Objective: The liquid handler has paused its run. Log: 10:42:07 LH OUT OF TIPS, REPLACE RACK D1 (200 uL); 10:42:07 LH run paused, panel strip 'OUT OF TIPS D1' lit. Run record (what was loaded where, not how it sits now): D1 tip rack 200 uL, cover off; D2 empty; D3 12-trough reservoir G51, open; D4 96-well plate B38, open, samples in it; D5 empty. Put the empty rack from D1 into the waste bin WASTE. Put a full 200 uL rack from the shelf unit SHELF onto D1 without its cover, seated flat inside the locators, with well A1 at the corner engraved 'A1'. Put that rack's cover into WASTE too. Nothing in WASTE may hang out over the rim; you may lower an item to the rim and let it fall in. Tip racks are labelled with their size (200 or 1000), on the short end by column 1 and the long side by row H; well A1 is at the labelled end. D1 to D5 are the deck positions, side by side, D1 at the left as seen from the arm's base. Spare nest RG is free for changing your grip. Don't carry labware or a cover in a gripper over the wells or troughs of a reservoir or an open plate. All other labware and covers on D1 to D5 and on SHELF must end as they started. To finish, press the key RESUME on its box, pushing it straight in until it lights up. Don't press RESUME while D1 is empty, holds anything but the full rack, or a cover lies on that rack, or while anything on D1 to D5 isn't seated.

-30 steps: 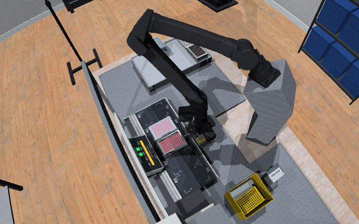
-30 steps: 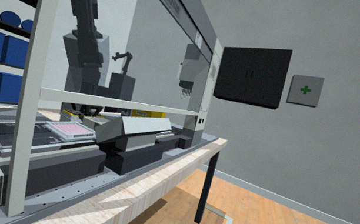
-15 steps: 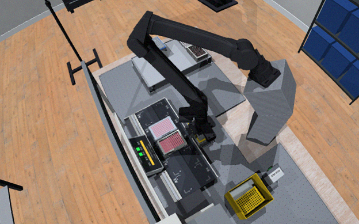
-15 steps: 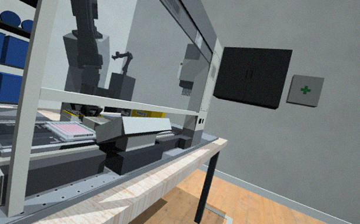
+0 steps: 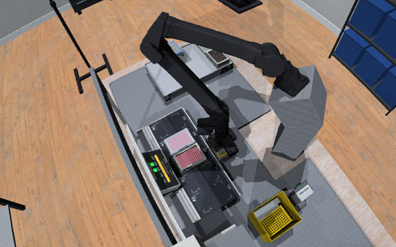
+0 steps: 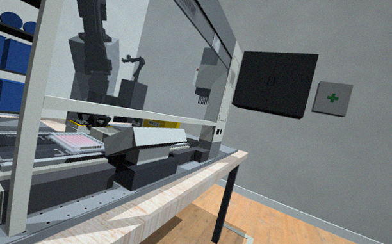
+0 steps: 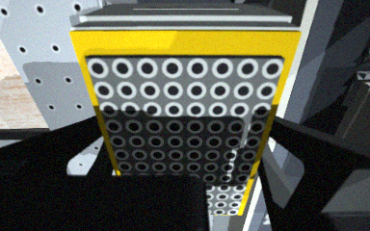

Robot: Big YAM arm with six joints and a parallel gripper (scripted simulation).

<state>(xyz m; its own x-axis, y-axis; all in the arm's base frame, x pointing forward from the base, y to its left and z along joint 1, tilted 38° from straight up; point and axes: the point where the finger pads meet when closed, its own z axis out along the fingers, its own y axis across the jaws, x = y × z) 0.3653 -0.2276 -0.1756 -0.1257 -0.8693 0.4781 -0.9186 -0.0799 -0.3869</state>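
The spare nest lies 4 cm below my hand. From my hand the other things lie so: clear tip-rack cover (4 cm ahead, 35 cm to the left); then pink plate (15 cm ahead, 13 cm to the right, 1 cm above); then frame bar (35 cm ahead, 12 cm above).
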